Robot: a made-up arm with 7 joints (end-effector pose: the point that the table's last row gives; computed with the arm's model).
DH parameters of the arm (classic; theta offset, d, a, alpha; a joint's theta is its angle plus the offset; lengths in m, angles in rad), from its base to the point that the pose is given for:
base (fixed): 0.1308 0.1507 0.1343 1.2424
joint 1: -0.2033 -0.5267 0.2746 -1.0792
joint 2: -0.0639 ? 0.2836 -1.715
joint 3: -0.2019 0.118 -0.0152 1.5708
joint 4: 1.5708 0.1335 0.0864 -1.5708
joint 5: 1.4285 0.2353 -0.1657 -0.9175
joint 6: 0 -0.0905 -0.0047 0.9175
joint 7: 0.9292 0 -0.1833 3.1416
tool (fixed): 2.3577 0.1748 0 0
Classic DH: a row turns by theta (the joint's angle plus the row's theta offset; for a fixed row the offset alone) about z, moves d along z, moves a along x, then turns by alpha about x.
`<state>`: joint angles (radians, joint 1 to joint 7).
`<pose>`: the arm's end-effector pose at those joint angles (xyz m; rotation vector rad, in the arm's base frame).
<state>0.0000 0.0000 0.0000 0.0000 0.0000 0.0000 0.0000</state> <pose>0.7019 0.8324 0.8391 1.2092 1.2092 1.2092</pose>
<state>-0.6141 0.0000 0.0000 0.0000 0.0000 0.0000 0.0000</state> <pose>1.1110 0.7078 0.3200 1.6389 1.4869 0.6757</pose>
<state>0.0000 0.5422 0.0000 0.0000 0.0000 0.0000 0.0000</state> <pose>0.4563 0.8594 0.8934 0.9330 1.4692 1.7072</pose>
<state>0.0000 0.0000 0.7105 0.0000 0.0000 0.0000 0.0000</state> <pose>0.9950 0.8324 0.7457 1.7104 1.7104 0.7847</pose>
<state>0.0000 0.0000 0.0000 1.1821 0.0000 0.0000 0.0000</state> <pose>0.4617 0.6639 0.8391 0.3953 2.0083 2.0083</pose>
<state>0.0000 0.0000 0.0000 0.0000 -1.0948 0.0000 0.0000</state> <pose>0.7019 0.4626 0.8292 1.9560 0.4745 1.9560</pose>
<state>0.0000 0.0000 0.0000 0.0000 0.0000 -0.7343 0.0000</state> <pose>0.7526 0.8029 0.7716 1.9512 1.4533 1.2741</pose>
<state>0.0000 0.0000 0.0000 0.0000 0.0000 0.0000 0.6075</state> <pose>0.7019 0.8831 0.7419 0.7511 1.4370 0.7511</pose>
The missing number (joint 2, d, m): 0.5424
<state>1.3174 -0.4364 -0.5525 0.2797 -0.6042 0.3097 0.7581</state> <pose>-0.5066 0.5681 0.6743 -0.0637 -0.3724 1.3663</pose>
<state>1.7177 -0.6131 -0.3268 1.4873 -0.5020 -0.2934 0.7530</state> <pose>-0.6572 0.3442 0.3531 -1.1223 0.7402 1.2654</pose>
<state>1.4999 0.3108 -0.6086 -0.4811 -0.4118 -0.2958 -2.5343</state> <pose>-0.3883 0.4535 0.5381 0.1462 -0.2220 -0.8414</pose>
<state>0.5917 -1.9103 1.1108 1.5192 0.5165 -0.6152 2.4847</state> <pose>0.1253 0.2241 0.6808 -0.1131 1.7465 0.3044</pose>
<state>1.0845 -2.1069 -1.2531 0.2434 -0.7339 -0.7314 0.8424</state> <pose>0.1249 0.5067 0.7197 0.7916 0.0530 0.5479</pose>
